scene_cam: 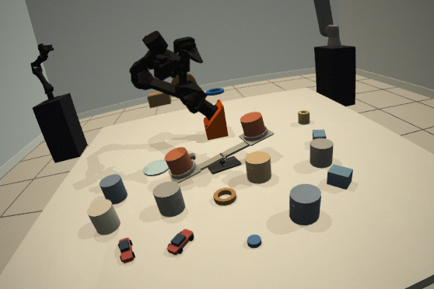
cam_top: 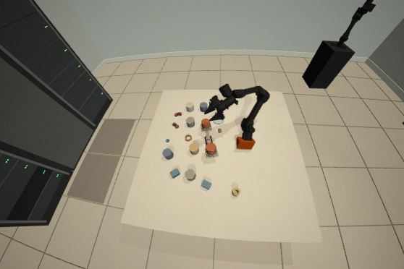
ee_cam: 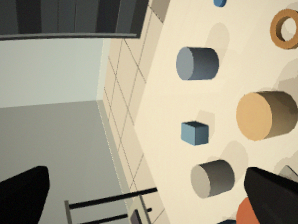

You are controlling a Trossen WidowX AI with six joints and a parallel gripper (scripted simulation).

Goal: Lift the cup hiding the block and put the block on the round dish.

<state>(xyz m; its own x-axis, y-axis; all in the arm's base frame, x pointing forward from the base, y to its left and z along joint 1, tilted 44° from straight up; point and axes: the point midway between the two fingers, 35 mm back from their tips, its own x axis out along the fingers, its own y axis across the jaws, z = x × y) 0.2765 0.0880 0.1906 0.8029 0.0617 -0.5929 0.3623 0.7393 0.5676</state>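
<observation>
My gripper tip is now 20 mm short of the grey block, 110 mm to the left of it and 250 mm above it. Also, from my gripper tip: round dish 90 mm behind, 200 mm to the right, 290 mm below.
</observation>
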